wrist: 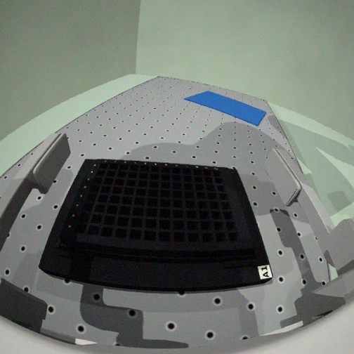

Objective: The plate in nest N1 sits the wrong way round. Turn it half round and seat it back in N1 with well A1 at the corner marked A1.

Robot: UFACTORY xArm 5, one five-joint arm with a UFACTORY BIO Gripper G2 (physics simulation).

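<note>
A black plate (157, 202) with a grid of square wells sits in the black nest (150, 274) at the middle of the wrist view. Small pale marks run along the plate's far edge and left edge; its lettering is too small to read. A white A1 label (265, 272) is on the nest's near right corner. My gripper (169, 169) is open with nothing between its fingers. One finger shows left of the nest and one right of it, both apart from the plate and seemingly above it.
The nest stands on a grey board (171, 312) with a grid of holes. A flat blue rectangle (227, 107) lies at the board's far right part. Pale green floor (332, 175) shows beyond the board's right edge, and greenish walls rise behind. Shadows fall across the board.
</note>
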